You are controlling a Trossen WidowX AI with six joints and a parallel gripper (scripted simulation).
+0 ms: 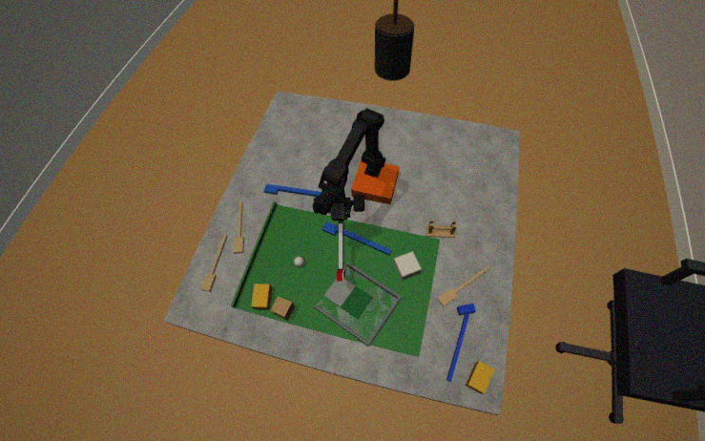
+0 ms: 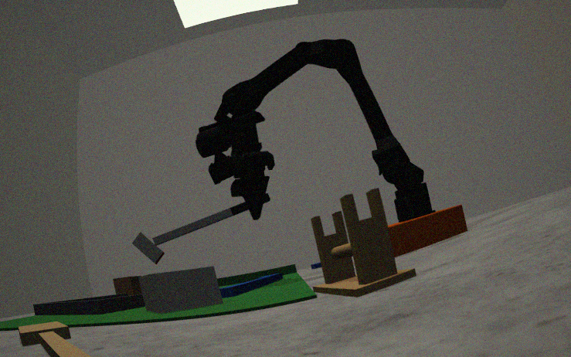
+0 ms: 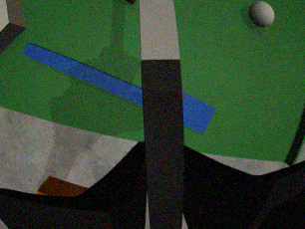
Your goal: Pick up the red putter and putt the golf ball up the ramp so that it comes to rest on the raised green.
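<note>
The red putter is 110 mm ahead of my gripper tip and 40 mm to the left of it. From my gripper tip the other things lie so: white block (80 mm ahead, 290 mm to the left, 110 mm below); then brown block (390 mm ahead, 110 mm to the right, 100 mm below); then white golf ball (190 mm ahead, 120 mm to the right, 110 mm below).
</note>
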